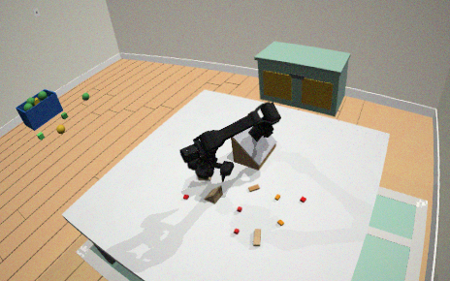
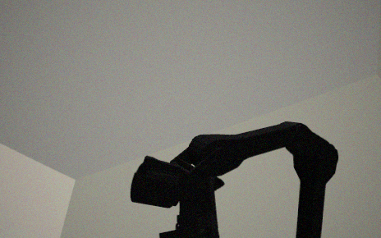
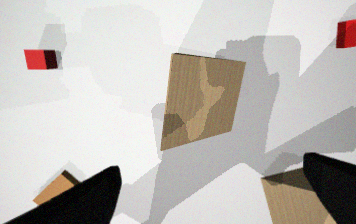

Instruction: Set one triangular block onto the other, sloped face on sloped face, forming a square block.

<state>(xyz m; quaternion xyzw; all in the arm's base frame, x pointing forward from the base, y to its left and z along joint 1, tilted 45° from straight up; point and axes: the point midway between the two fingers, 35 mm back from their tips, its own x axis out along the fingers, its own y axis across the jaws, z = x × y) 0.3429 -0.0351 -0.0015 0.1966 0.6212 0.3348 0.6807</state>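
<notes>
The wooden triangular block is 2 cm ahead of my gripper tip, 1 cm to the left of it and 8 cm below it.
</notes>
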